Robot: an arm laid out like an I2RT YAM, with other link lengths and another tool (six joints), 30 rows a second.
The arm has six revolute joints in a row. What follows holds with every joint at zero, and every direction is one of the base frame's. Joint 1 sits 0.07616 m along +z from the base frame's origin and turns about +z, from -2.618 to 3.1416 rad. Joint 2 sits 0.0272 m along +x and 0.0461 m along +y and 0.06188 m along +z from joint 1 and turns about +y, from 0 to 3.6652 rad. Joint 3 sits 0.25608 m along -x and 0.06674 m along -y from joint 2 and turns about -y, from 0 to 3.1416 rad. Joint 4 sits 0.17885 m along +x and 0.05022 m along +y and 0.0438 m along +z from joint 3 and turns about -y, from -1.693 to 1.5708 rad. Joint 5 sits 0.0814 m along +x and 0.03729 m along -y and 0.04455 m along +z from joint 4 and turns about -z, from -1.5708 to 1.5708 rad. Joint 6 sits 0.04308 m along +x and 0.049 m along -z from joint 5 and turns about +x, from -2.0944 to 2.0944 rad. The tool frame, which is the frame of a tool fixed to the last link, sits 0.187 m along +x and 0.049 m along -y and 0.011 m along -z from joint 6; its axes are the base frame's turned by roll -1.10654, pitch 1.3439 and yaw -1.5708 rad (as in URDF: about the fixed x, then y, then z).
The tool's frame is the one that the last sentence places.
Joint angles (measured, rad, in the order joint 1, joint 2, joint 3, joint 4, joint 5, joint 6), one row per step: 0.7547 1.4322 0.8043 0.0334 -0.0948 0.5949; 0.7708 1.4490 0.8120 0.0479 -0.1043 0.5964; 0.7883 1.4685 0.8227 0.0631 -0.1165 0.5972; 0.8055 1.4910 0.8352 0.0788 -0.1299 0.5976; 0.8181 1.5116 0.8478 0.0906 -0.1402 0.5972; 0.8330 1.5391 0.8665 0.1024 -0.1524 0.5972; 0.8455 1.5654 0.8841 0.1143 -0.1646 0.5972; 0.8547 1.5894 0.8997 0.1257 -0.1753 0.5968; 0.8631 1.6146 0.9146 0.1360 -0.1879 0.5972; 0.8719 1.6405 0.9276 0.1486 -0.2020 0.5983; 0.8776 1.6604 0.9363 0.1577 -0.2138 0.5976; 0.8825 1.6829 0.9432 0.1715 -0.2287 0.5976; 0.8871 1.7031 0.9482 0.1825 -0.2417 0.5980; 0.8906 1.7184 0.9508 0.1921 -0.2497 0.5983; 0.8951 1.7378 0.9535 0.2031 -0.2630 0.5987; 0.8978 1.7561 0.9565 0.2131 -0.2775 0.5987; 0.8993 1.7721 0.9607 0.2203 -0.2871 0.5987; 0.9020 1.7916 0.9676 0.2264 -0.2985 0.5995; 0.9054 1.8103 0.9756 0.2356 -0.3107 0.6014; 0.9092 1.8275 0.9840 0.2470 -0.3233 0.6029
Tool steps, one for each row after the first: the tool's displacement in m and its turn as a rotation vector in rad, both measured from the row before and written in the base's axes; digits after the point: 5 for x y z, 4 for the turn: -0.00233 0.00985 0.00019 0.0084 0.0007 0.0232; -0.00274 0.01133 0.00051 0.0097 0.0007 0.0272; -0.00280 0.01178 0.00015 0.0094 0.0015 0.0282; -0.00169 0.00934 -0.00007 0.0064 0.0012 0.0215; -0.00192 0.01144 -0.00043 0.0067 0.0028 0.0252; -0.00162 0.01052 -0.00053 0.0068 0.0028 0.0228; -0.00088 0.00886 -0.00067 0.0059 0.0020 0.0184; -0.00144 0.00854 -0.00186 0.0046 0.0054 0.0188; -0.00211 0.00875 -0.00252 0.0051 0.0068 0.0201; -0.00179 0.00612 -0.00264 0.0022 0.0057 0.0160; -0.00200 0.00652 -0.00341 0.0037 0.0073 0.0175; -0.00232 0.00529 -0.00396 0.0013 0.0084 0.0153; -0.00153 0.00365 -0.00323 0.0004 0.0056 0.0101; -0.00291 0.00465 -0.00461 0.0002 0.0096 0.0154; -0.00257 0.00416 -0.00425 0.0009 0.0096 0.0148; -0.00127 0.00308 -0.00354 -0.0003 0.0070 0.0095; -0.00192 0.00389 -0.00432 -0.0009 0.0097 0.0117; -0.00182 0.00492 -0.00287 0.0036 0.0079 0.0125; -0.00169 0.00555 -0.00157 0.0068 0.0052 0.0134
